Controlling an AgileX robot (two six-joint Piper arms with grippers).
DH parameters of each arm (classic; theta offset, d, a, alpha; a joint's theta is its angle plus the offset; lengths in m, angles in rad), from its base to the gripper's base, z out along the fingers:
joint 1: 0 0.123 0 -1.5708
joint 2: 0.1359 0 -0.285 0
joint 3: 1.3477 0 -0.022 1.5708
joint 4: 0 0.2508 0 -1.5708
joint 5: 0 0 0.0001 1.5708
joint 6: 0 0.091 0 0
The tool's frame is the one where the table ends.
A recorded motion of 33 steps. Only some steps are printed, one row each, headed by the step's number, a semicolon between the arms.
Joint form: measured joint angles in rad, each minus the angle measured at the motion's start. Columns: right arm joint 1, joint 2, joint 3, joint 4, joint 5, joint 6; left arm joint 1, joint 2, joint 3, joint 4, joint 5, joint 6.
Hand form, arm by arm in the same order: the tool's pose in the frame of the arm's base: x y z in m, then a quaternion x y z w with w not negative. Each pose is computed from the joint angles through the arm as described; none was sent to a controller.
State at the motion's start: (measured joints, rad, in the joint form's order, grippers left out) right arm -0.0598 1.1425 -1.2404 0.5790 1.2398 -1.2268; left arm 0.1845 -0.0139 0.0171 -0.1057 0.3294 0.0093
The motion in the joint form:
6: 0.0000 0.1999 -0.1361 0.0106 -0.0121 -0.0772; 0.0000 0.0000 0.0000 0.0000 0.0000 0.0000
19: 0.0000 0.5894 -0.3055 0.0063 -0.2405 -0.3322; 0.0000 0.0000 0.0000 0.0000 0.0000 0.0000
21: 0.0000 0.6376 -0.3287 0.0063 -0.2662 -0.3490; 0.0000 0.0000 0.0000 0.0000 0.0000 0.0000
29: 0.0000 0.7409 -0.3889 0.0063 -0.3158 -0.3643; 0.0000 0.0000 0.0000 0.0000 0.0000 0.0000
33: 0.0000 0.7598 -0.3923 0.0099 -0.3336 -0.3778; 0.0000 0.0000 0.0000 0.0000 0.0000 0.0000
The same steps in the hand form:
6: 0.2613 0.0321 0.3919 -0.51651 0.77547 0.08541 0.35295; 0.0531 0.0067 0.1786 -0.09765 0.78169 0.01542 0.61578
19: 0.3796 0.0197 0.3243 -0.56479 0.74601 0.02567 0.35189; 0.0531 0.0067 0.1786 -0.09765 0.78169 0.01542 0.61578
21: 0.3928 0.0182 0.3134 -0.56599 0.74591 0.02077 0.35050; 0.0531 0.0067 0.1786 -0.09765 0.78169 0.01542 0.61578
29: 0.4201 0.0151 0.2910 -0.56223 0.74962 0.01247 0.34902; 0.0531 0.0067 0.1786 -0.09765 0.78169 0.01542 0.61578
33: 0.4250 0.0144 0.2848 -0.56309 0.74882 0.00917 0.34946; 0.0531 0.0067 0.1786 -0.09765 0.78169 0.01542 0.61578

